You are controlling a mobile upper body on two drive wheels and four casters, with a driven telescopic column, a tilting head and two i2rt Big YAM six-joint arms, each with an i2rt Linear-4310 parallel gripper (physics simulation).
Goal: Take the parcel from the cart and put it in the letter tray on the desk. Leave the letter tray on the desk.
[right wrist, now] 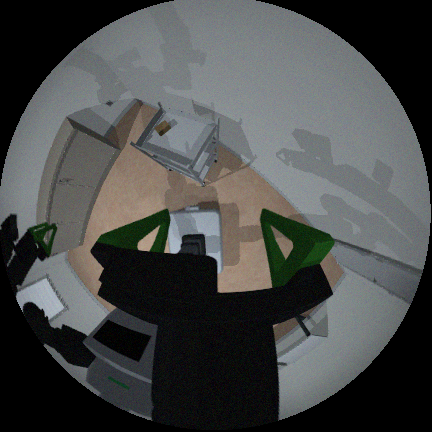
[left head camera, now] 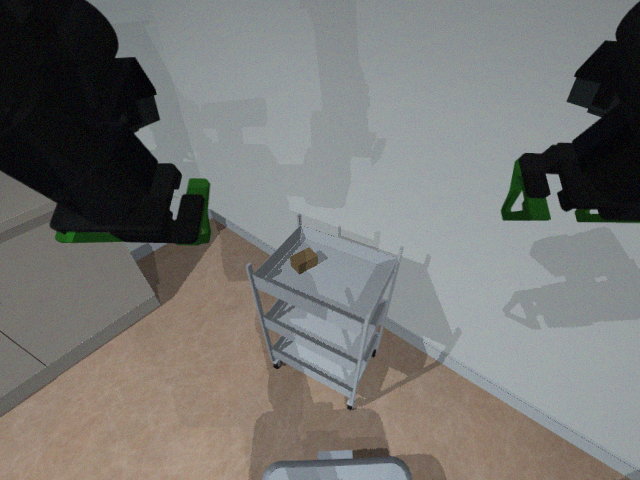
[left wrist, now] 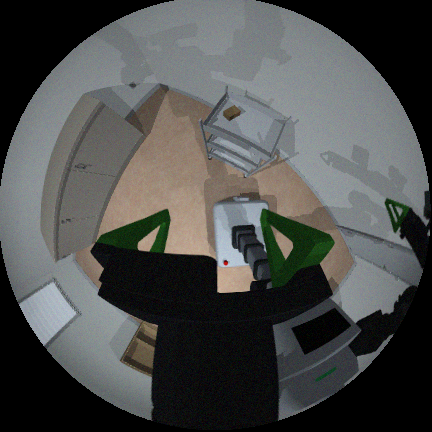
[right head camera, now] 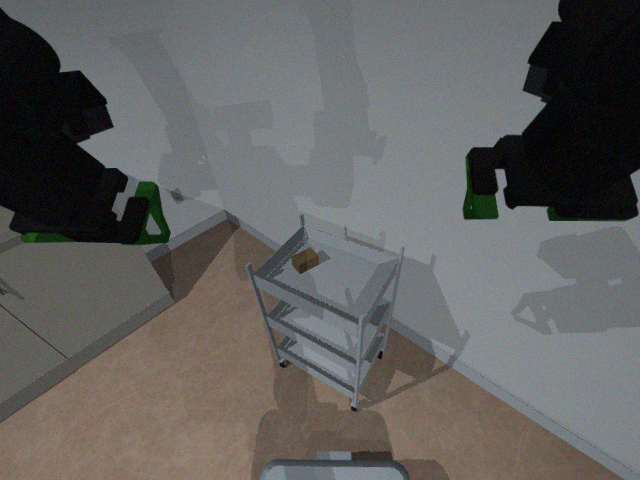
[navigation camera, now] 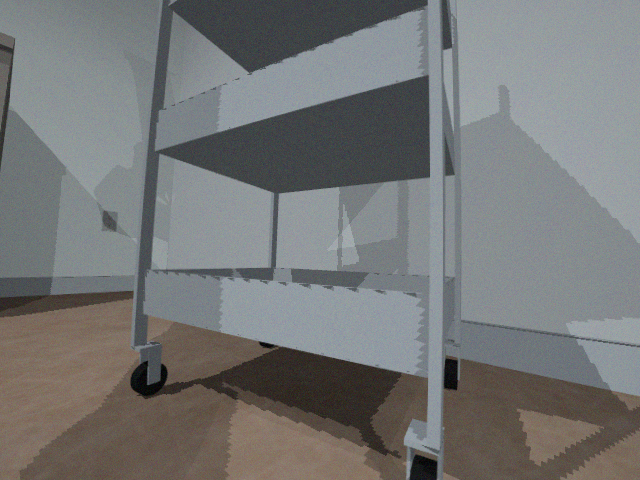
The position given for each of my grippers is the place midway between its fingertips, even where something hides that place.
Note:
In view: my left gripper [left head camera: 169, 236], my right gripper [right head camera: 506, 214], a grey three-shelf cart [navigation camera: 330, 101], a grey desk [right wrist: 311, 341], a cabinet [left head camera: 70, 298] and a brown bookshelf [left wrist: 136, 356].
My left gripper is seen too in the right wrist view [right wrist: 51, 224], in the left wrist view [left wrist: 214, 213] and in the right head camera view [right head camera: 133, 236]. My right gripper shows as well in the right wrist view [right wrist: 214, 213], in the left head camera view [left head camera: 540, 216] and in the left wrist view [left wrist: 388, 201]. The grey three-shelf cart also shows in the right wrist view [right wrist: 186, 148], in the left head camera view [left head camera: 327, 316], in the left wrist view [left wrist: 241, 142] and in the right head camera view [right head camera: 332, 314].

